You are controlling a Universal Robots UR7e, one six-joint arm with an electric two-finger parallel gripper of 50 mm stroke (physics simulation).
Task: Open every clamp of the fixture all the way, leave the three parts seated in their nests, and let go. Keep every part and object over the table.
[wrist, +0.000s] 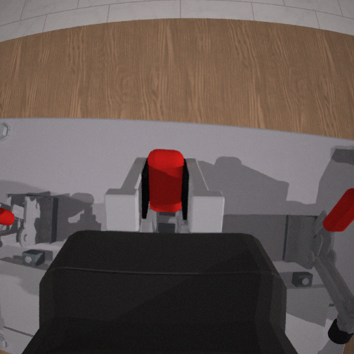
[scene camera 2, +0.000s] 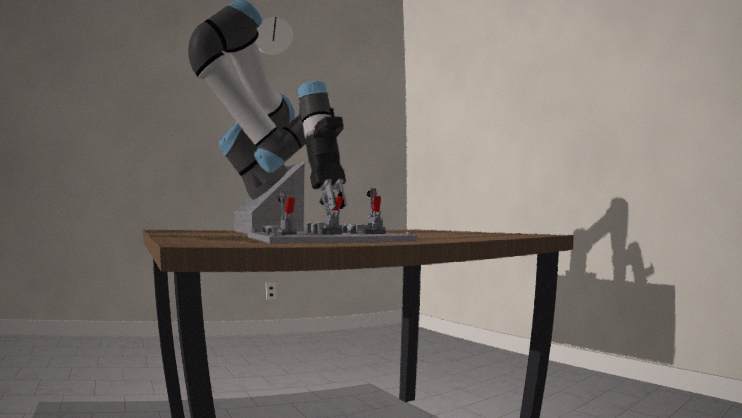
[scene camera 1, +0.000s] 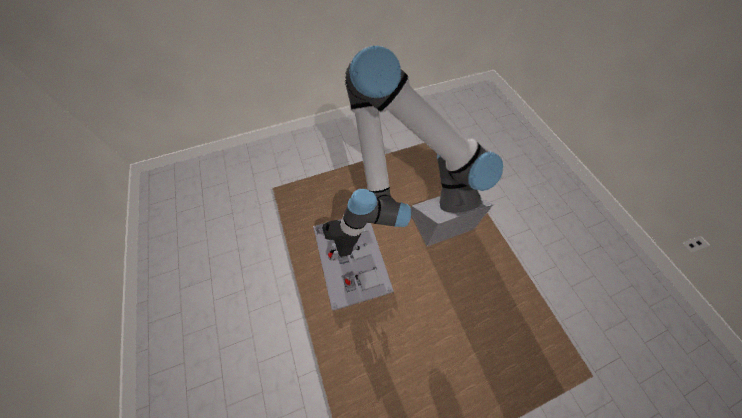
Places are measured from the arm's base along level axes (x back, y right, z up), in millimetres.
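Pixels of known places: gripper, fingertip midpoint: (scene camera 2: 338,208) (scene camera 1: 332,256); arm's base, origin of the base link: (scene camera 2: 269,184) (scene camera 1: 460,203).
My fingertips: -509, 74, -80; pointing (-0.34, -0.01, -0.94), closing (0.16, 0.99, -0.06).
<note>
For each thing: its top centre in the pictures, then the offset to it from my fingertips, as dx, dy, dz. "spot": a spot on its surface instead.
- grey fixture plate, middle of its top: (scene camera 2: 327,233) (scene camera 1: 351,256) +67, -14, -60
- left clamp, surface spot: (scene camera 2: 286,212) spot: +43, +111, -11
- right clamp, surface spot: (scene camera 2: 374,212) spot: +5, -105, -9
The grey fixture plate (scene camera 1: 337,298) (scene camera 2: 342,238) (wrist: 75,145) lies on the table and carries three clamps with red handles. My gripper (scene camera 1: 332,252) (scene camera 2: 338,201) (wrist: 165,176) is shut on the middle clamp's red handle (wrist: 166,175), one finger on each side. That clamp's arm is mostly hidden by the fingers and gripper body. In scene view 2 the left clamp (scene camera 2: 286,212) and the right clamp (scene camera 2: 374,212) have upright handles and raised arms with black tips. Low grey shapes (scene camera 2: 314,227) sit between the clamps; I cannot tell parts from nests.
The wooden table (scene camera 1: 415,311) (scene camera 2: 363,257) (wrist: 175,75) extends past the plate on all sides. The robot's grey pedestal (scene camera 1: 449,228) stands on it. In the wrist view, neighbouring clamp handles stand near the gripper at left (wrist: 6,217) and right (wrist: 342,212).
</note>
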